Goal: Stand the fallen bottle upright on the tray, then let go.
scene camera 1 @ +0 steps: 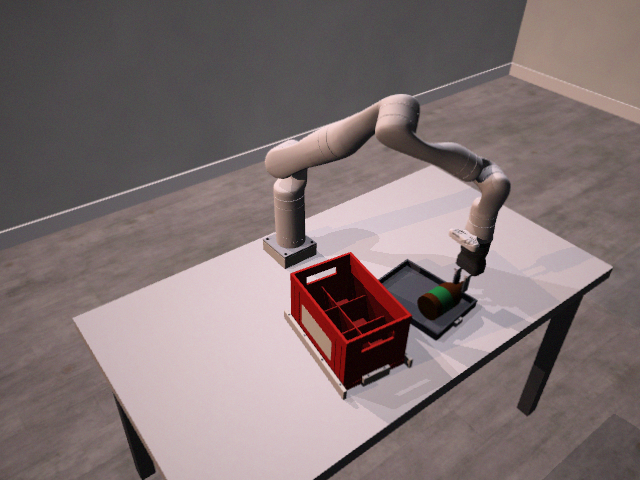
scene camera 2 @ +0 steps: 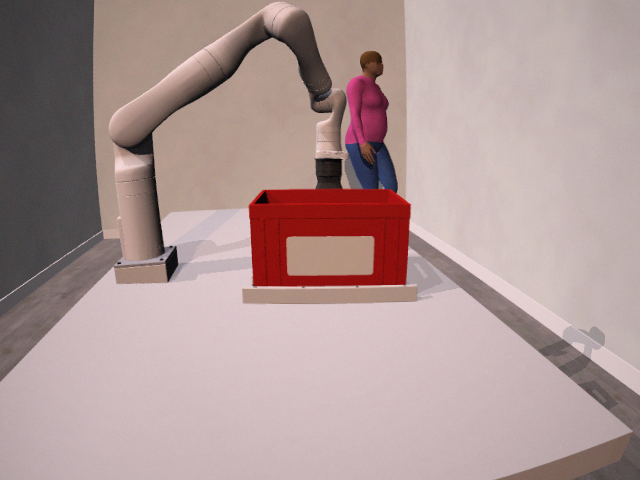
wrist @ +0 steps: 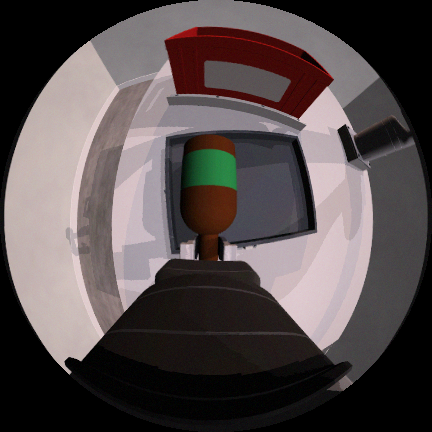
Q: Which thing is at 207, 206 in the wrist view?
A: A brown bottle.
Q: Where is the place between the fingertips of my gripper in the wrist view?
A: At 207, 243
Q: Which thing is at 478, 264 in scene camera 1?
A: My gripper.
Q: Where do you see a brown bottle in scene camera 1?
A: At 433, 304
